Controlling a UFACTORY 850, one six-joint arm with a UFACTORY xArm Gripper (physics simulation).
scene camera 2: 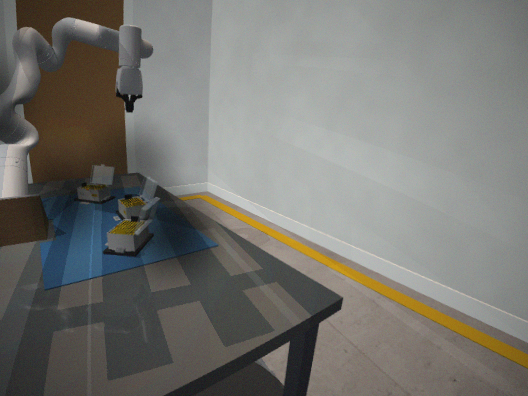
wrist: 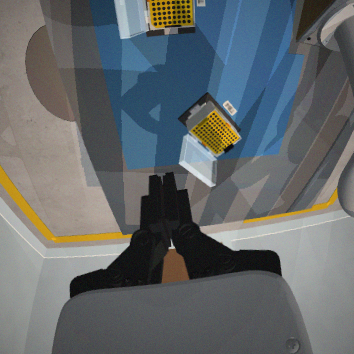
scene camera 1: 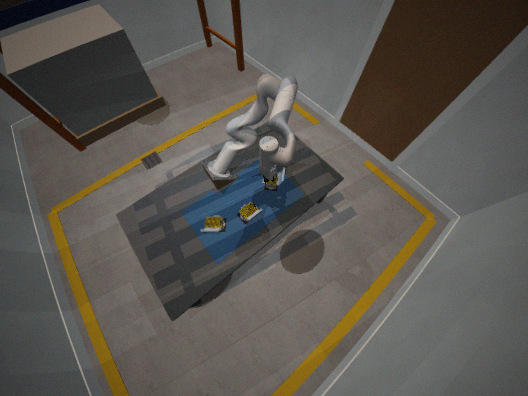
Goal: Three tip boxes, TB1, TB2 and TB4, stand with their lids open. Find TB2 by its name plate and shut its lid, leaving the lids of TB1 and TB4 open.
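My gripper (scene camera 2: 130,109) (wrist: 164,187) is shut and empty, high above the table; in the wrist view its tips show beside the far box's lid. TB4 (scene camera 1: 273,183) (scene camera 2: 93,193) (wrist: 214,132) is the far box, its clear lid (scene camera 2: 103,174) (wrist: 198,161) open. TB1 (scene camera 1: 248,211) (scene camera 2: 131,206) (wrist: 171,13) is in the middle, its lid (scene camera 2: 149,188) (wrist: 131,17) open. TB2 (scene camera 1: 214,223) (scene camera 2: 127,236) is nearest in scene camera 2, its lid (scene camera 2: 150,208) open. The name plates are too small to read. TB2 does not show in the wrist view.
The boxes stand on a blue mat (scene camera 1: 218,250) (scene camera 2: 65,270) (wrist: 145,60) on a dark table (scene camera 1: 170,295) (scene camera 2: 200,370). The arm's base (scene camera 1: 220,172) stands at the table's side across from the open lids. A brown block (scene camera 2: 22,220) is under the base.
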